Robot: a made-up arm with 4 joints.
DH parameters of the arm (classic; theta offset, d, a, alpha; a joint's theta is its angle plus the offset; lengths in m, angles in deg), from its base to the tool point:
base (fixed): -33.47 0 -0.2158 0
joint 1: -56.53 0.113 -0.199 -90
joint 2: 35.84 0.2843 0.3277 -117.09
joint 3: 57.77 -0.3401 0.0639 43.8
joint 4: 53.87 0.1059 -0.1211 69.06
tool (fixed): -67.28 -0.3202 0 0
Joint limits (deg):
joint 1: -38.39..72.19
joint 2: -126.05..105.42
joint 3: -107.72..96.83
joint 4: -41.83..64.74
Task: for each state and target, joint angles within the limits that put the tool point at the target. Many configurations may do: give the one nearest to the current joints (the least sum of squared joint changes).
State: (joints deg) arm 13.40 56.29 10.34 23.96
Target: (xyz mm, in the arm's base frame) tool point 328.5 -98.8 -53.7
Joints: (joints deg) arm -25.89 70.30 -14.95 5.08
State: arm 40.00 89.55 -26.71 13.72
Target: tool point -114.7 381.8 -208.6
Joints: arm 48.98 104.33 -74.70 -13.33
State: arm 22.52 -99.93 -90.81 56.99
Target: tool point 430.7 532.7 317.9
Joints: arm -14.31 -107.46 -82.06 41.49
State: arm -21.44 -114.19 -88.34 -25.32
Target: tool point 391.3 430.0 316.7
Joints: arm -28.26 -109.35 -90.28 22.51
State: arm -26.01 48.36 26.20 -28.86
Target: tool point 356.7 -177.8 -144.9
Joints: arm -36.98 52.21 44.78 -14.31
